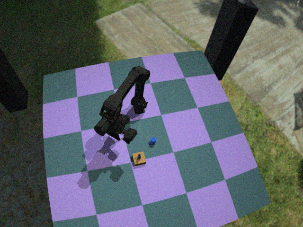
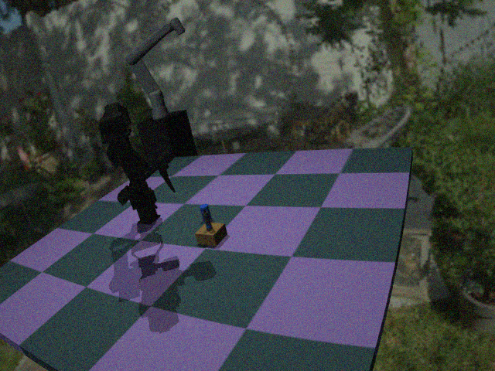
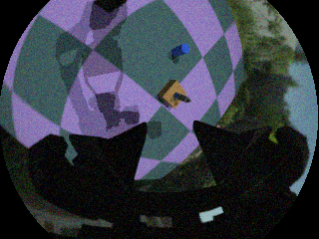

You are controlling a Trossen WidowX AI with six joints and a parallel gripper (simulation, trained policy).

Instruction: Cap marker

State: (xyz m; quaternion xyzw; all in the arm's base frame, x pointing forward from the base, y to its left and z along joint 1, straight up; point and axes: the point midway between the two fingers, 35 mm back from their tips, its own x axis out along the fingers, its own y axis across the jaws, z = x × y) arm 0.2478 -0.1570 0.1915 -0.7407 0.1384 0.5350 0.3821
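Now: gripper tip 7 cm short of the dark marker, 7 cm to the right of it and 9 cm above it. The rest, counted from my gripper tip: blue cap (2 cm behind, 18 cm to the left, 13 cm below); orange holder block (7 cm ahead, 7 cm to the left, 14 cm below).
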